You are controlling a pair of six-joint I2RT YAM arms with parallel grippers.
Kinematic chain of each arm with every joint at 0, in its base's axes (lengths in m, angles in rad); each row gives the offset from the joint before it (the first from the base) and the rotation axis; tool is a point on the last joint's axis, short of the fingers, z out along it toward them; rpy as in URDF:
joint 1: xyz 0 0 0.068 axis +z
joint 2: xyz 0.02 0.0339 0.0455 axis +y
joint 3: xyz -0.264 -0.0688 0 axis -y
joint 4: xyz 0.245 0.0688 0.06 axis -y
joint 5: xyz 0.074 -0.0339 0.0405 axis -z
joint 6: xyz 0.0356 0 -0.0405 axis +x
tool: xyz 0 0 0 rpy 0 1.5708 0
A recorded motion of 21 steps. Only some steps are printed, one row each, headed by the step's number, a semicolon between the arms.
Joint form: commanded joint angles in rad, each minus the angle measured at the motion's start. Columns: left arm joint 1, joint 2, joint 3, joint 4, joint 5, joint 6; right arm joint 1, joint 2, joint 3, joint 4, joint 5, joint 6.
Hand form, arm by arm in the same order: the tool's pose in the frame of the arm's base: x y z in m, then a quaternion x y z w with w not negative. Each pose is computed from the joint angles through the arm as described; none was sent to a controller.
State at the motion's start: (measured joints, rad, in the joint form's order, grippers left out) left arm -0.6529 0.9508 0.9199 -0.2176 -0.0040 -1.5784; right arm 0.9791 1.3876 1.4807 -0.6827 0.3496 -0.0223
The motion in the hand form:
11: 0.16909 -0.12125 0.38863 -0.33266 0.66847 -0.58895 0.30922; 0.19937 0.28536 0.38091 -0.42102 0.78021 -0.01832 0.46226
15: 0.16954 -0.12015 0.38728 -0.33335 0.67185 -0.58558 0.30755; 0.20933 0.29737 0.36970 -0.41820 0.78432 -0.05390 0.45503
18: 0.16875 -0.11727 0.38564 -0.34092 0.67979 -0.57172 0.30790; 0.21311 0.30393 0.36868 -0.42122 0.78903 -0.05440 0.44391
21: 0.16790 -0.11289 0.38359 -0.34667 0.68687 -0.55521 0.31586; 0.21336 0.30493 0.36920 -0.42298 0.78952 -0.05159 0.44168
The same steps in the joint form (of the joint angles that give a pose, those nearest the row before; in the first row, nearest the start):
11: 0.0315 -0.0340 0.0720 0.0272 0.0081 0.0298; 0.0257 0.1962 0.1468 -0.0464 0.0932 -0.1752
15: 0.0384 -0.0349 0.0706 0.0176 0.0160 0.0322; 0.0255 0.2592 0.1767 -0.0513 0.1529 -0.1833
18: 0.0465 -0.0394 0.0768 -0.0251 0.0095 0.0376; 0.0258 0.2971 0.2233 -0.0871 0.1459 -0.1726
21: 0.0598 -0.0483 0.0779 -0.0627 -0.0029 0.0561; 0.0261 0.3024 0.2328 -0.0947 0.1386 -0.1710

